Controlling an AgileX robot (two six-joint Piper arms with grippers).
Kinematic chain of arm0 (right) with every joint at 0, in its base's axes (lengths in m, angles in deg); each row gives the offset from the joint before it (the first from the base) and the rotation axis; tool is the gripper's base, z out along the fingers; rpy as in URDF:
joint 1: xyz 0 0 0.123 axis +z
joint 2: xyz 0 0 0 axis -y
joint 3: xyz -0.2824 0 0.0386 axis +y
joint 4: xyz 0.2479 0 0.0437 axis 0.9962 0 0.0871
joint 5: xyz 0 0 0 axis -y
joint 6: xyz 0.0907 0 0.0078 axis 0.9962 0 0.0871
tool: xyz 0 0 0 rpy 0 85 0
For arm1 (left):
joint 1: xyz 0 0 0.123 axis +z
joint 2: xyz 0 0 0 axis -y
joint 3: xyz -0.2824 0 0.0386 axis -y
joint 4: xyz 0.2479 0 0.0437 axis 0.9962 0 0.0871
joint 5: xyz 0 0 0 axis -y
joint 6: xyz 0.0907 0 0.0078 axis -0.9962 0 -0.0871
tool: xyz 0 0 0 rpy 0 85 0
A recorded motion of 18 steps. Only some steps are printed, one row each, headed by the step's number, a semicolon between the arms.
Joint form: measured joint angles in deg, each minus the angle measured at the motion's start. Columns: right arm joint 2, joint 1, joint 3, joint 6, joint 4, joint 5; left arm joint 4, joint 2, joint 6, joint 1, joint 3, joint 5.
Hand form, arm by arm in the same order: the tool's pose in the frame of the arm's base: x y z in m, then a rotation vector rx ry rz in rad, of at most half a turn. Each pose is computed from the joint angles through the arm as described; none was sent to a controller.
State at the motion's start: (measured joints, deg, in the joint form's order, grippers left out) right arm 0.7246 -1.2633 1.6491 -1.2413 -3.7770 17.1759; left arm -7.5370 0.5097 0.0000 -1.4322 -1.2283 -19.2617
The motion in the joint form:
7: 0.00 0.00 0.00 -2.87 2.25 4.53; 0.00 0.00 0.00 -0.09 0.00 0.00
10: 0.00 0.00 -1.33 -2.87 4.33 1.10; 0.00 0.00 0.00 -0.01 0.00 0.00
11: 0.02 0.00 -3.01 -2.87 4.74 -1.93; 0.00 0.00 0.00 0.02 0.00 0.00
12: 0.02 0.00 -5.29 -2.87 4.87 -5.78; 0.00 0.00 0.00 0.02 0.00 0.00
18: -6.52 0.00 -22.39 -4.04 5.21 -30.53; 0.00 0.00 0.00 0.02 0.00 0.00
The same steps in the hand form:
7: 0.0477 -0.0002 0.2372 -0.0506 1.1204 -0.1004; 0.0535 -0.0054 0.1763 -0.0590 1.8308 -0.1457
10: 0.0481 -0.0013 0.2399 -0.0208 1.1576 -0.0767; 0.0535 -0.0053 0.1763 -0.0602 1.8307 -0.1448
11: 0.0475 -0.0014 0.2452 -0.0159 1.1809 -0.0710; 0.0535 -0.0053 0.1763 -0.0607 1.8307 -0.1444
12: 0.0461 -0.0014 0.2526 -0.0154 1.2083 -0.0680; 0.0535 -0.0053 0.1763 -0.0607 1.8307 -0.1444
18: 0.0416 -0.0004 0.3064 -0.0381 1.4556 -0.0692; 0.0535 -0.0053 0.1763 -0.0607 1.8307 -0.1444

